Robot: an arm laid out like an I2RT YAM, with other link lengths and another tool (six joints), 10 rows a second.
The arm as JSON. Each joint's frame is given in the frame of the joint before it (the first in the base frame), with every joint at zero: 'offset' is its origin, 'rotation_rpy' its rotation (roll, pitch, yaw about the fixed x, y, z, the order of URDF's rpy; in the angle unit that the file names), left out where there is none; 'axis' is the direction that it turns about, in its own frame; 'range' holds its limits. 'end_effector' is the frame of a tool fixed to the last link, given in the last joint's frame.
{
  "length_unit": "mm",
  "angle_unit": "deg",
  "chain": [
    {
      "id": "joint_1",
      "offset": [
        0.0,
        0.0,
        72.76
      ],
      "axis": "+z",
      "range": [
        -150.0,
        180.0
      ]
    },
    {
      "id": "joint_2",
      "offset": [
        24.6,
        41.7,
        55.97
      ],
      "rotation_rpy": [
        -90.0,
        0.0,
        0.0
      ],
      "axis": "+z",
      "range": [
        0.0,
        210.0
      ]
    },
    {
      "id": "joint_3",
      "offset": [
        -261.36,
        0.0,
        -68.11
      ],
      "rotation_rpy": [
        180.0,
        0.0,
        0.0
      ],
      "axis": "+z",
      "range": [
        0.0,
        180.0
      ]
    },
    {
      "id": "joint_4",
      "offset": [
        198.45,
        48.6,
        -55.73
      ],
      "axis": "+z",
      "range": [
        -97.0,
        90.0
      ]
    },
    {
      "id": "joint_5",
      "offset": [
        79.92,
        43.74,
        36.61
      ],
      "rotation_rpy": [
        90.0,
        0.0,
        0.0
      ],
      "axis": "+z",
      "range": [
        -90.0,
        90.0
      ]
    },
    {
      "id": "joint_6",
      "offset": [
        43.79,
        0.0,
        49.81
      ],
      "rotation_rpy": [
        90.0,
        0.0,
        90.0
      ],
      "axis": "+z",
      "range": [
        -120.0,
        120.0
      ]
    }
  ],
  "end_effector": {
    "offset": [
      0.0,
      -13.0,
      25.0
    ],
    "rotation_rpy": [
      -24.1,
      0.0,
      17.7
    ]
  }
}
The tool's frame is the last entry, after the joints.
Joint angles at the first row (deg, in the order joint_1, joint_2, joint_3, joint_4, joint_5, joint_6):
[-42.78, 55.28, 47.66, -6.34, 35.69, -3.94]
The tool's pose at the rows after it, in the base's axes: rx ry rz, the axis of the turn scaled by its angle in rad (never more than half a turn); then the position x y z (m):
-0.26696 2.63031 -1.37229 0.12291 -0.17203 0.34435
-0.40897 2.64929 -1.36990 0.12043 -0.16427 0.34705
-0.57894 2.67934 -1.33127 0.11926 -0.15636 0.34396
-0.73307 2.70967 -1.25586 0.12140 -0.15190 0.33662
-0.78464 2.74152 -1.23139 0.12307 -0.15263 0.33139
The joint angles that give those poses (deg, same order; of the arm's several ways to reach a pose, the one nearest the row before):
[-42.75, 53.13, 47.67, -6.86, 32.57, -7.43]
[-42.80, 51.12, 48.67, -10.52, 29.34, -11.73]
[-42.80, 49.59, 49.51, -15.39, 25.48, -15.81]
[-42.80, 49.59, 50.28, -19.97, 21.77, -18.52]
[-42.80, 50.28, 50.24, -21.14, 21.49, -19.95]

